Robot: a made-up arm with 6 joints. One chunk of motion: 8 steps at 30 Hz.
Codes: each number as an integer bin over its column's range. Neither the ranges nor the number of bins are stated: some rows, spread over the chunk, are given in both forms.
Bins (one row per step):
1: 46 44 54 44 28 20
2: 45 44 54 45 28 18
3: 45 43 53 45 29 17
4: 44 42 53 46 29 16
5: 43 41 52 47 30 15
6: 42 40 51 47 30 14
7: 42 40 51 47 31 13
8: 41 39 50 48 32 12
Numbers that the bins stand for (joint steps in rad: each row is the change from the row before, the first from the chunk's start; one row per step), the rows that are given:
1: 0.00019 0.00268 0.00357 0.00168 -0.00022 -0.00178
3: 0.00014 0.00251 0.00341 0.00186 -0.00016 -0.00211
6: 0.00000 0.00198 0.00310 0.00221 -0.00010 -0.00244
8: -0.00005 0.00181 0.00294 0.00238 0.00003 -0.00267
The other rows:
2: 0.00014 0.00268 0.00357 0.00186 -0.00022 -0.00200
4: 0.00010 0.00233 0.00341 0.00203 -0.00016 -0.00222
5: 0.00005 0.00216 0.00325 0.00221 -0.00010 -0.00233
7: 0.00000 0.00198 0.00310 0.00221 -0.00003 -0.00256

